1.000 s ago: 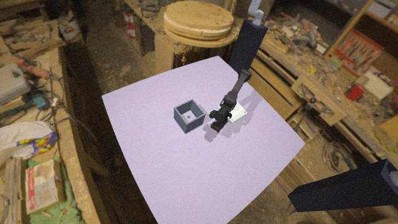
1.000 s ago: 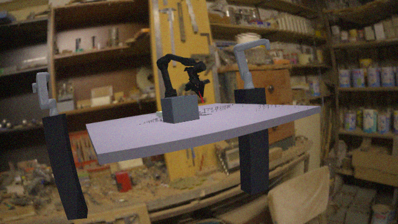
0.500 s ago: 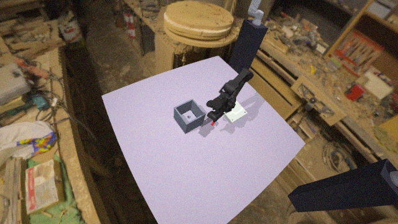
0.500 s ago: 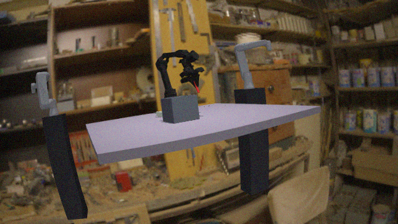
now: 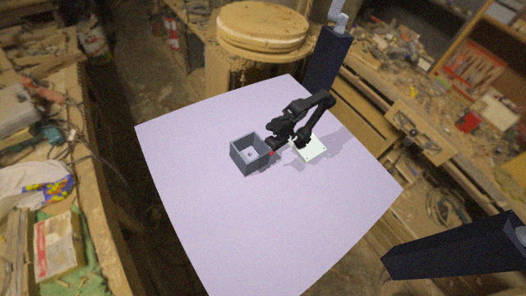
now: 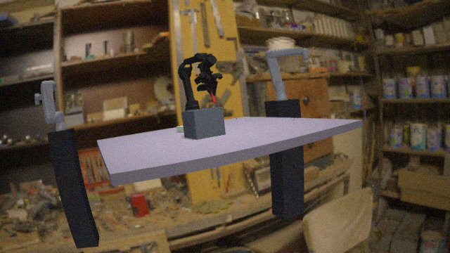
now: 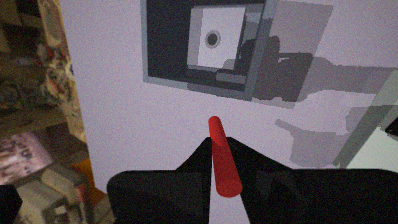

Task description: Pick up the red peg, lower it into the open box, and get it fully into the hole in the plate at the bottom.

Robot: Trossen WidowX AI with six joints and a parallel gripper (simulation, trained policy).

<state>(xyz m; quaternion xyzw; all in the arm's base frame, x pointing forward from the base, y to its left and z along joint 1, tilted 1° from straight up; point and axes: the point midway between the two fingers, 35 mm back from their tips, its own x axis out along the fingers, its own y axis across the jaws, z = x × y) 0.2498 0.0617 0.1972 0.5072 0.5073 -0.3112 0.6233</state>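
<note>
The light grey plate is 150 mm below my gripper tip, 100 mm to the right of it and 70 mm ahead of it. Also, from my gripper tip: red peg 10 mm above.
</note>
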